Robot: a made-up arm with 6 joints. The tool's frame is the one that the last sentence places.
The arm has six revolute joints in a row. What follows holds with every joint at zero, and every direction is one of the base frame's. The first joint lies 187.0 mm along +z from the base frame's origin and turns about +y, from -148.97 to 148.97 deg. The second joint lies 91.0 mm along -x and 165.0 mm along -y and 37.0 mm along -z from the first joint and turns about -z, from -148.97 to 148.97 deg. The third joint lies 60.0 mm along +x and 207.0 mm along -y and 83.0 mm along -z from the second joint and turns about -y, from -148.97 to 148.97 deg. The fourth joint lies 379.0 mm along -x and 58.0 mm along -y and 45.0 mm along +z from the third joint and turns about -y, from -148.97 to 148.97 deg. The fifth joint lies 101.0 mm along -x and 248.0 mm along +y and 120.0 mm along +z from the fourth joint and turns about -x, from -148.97 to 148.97 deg. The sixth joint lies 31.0 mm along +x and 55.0 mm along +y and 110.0 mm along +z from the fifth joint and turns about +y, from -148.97 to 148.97 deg. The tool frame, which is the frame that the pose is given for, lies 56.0 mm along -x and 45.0 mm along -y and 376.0 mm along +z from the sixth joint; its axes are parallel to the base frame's.
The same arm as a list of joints. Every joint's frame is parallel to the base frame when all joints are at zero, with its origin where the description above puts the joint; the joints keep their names.
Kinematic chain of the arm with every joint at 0, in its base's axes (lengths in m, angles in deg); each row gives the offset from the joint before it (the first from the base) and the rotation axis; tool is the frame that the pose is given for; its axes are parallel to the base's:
joint 1: xyz 0 0 0.187 axis +y
joint 2: xyz -0.091 -0.165 -0.037 axis -z
joint 3: xyz 0.06 -0.207 -0.083 axis -y
joint 4: xyz -0.379 -0.058 0.045 axis -y
joint 5: xyz -0.101 0.248 0.12 axis -x
joint 6: xyz 0.031 0.055 0.11 axis +y
tool: xyz -0.056 -0.045 0.376
Joint limits (deg, base to tool): -148.97..148.97 -148.97..148.97 -148.97..148.97 -148.97..148.97 -148.97..148.97 -148.97..148.97

